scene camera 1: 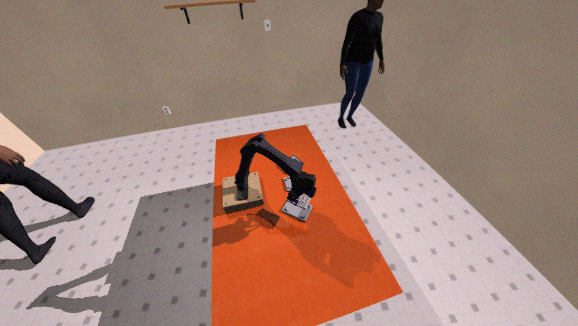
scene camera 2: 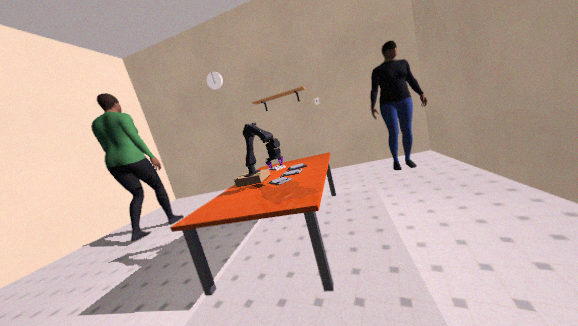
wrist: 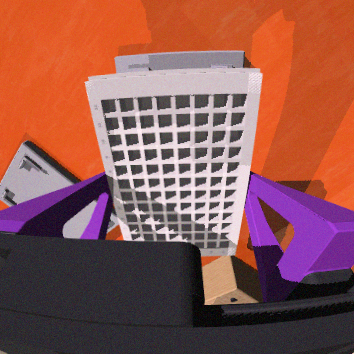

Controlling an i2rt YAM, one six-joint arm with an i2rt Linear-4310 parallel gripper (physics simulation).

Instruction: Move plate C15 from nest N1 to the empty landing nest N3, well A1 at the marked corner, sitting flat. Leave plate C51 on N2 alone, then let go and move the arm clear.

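Note:
My gripper is shut on plate C15, a white well plate with a grid of dark square wells. The purple fingers clamp its two long sides. The plate hangs a little above its grey nest, which shows behind the plate's far edge in the wrist view. A second grey nest lies close by and looks bare in the wrist view. A third nest lies farther along the table; what is on it is too small to tell.
The arm stands on a wooden block on the orange table. A person in black and blue stands beyond the table's far end. A person in green stands to the left.

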